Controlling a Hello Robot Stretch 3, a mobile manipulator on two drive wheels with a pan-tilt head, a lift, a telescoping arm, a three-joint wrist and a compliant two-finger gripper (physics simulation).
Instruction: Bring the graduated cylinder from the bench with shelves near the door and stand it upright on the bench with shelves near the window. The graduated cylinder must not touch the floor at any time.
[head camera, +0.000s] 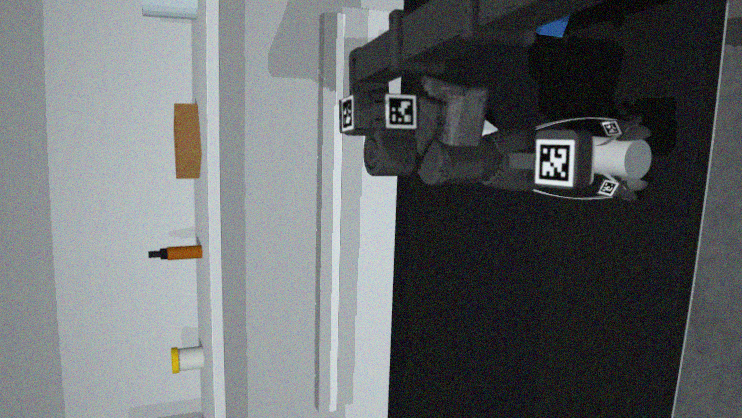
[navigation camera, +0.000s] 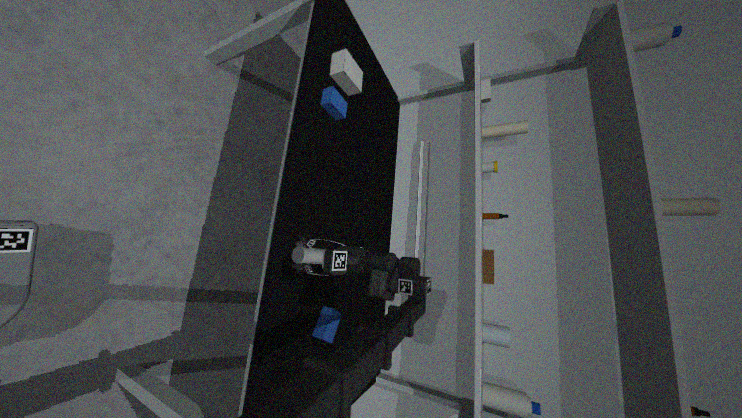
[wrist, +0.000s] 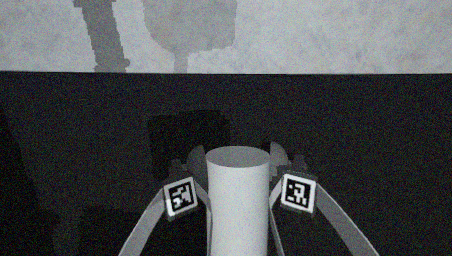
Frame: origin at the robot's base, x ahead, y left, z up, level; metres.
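Seen in the pictures: gripper, between the fingertips: (head camera: 642, 157) (navigation camera: 295, 254).
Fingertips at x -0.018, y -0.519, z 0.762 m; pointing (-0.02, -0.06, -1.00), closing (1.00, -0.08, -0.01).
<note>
Offsets run from my fingertips to a thing's middle. "pt": to the spot under its first point. Level surfaces: height alone.
The graduated cylinder {dx -0.017, dy -0.144, dz +0.033 m} (head camera: 615, 156) (navigation camera: 314, 257) (wrist: 237, 210) is pale and appears to lie on its side on the black bench top {dz +0.000 m} (head camera: 519, 311) (navigation camera: 332, 197), its round end towards the front edge. Most of its middle and its base are hidden behind the wrist and palm in the head view. My gripper (head camera: 634, 159) (navigation camera: 300, 256) (wrist: 235, 160) is shut on it near that round end, one finger on each side. I cannot tell whether the cylinder is raised off the bench top.
A blue block {dx -0.228, dy -0.137, dz +0.020 m} (head camera: 552, 27) (navigation camera: 327, 324) lies near the arm. Another blue block {dx +0.494, dy -0.122, dz +0.020 m} (navigation camera: 333, 102) and a white box {dx +0.636, dy -0.176, dz +0.029 m} (navigation camera: 346, 71) stand farther along the bench. The shelf behind holds a brown box {pt dx -0.053, dy -0.505, dz +0.481 m} (head camera: 186, 140) (navigation camera: 488, 266), an orange bottle {pt dx +0.142, dy -0.550, dz +0.488 m} (head camera: 184, 252) and a yellow-capped jar {pt dx +0.358, dy -0.619, dz +0.481 m} (head camera: 191, 358).
</note>
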